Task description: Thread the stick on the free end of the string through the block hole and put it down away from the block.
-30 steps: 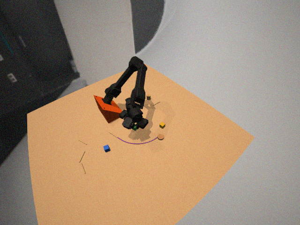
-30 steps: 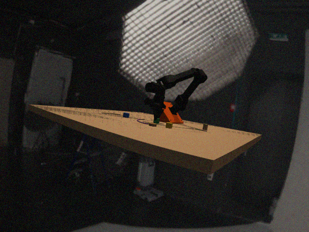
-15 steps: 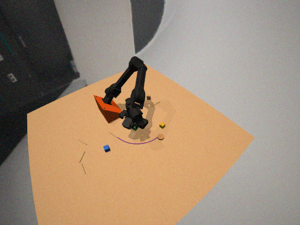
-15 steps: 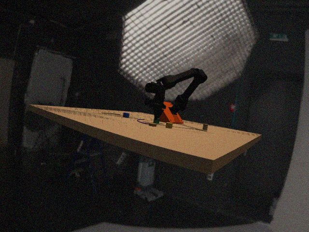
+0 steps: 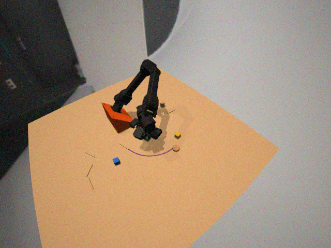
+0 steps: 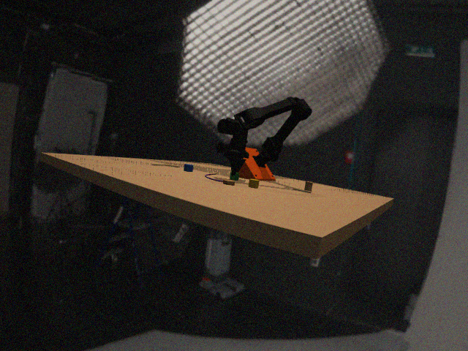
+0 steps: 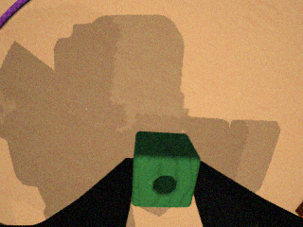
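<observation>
My gripper tip is 20 mm past the thin wooden stick, 140 mm to the left of it and 20 mm above it. The rest, counted from my gripper tip: yellow cube (90 mm ahead, 160 mm to the left, 10 mm below); round wooden button (150 mm ahead, 100 mm to the left, 10 mm below); green cube (right at my gripper tip).
</observation>
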